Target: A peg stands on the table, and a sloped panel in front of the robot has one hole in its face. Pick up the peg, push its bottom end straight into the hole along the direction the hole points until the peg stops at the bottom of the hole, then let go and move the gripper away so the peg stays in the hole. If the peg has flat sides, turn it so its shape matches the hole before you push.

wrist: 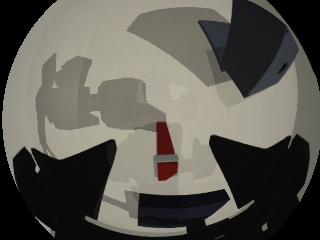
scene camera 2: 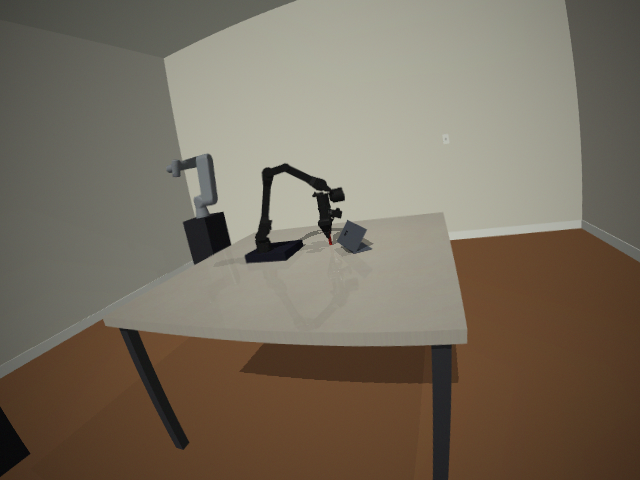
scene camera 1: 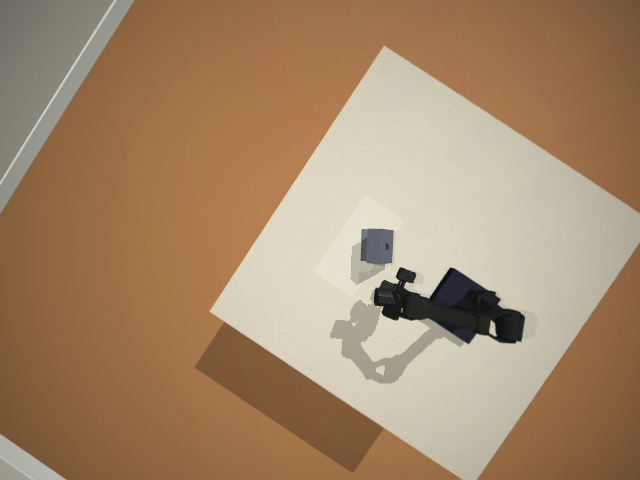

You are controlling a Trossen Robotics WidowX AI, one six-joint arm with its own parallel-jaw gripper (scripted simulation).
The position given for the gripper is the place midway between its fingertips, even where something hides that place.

The gripper [wrist: 163,143] is open, with nothing in its grasp. Further things: a red peg [wrist: 165,164] and a blue-grey sloped panel [scene camera 1: 378,252].
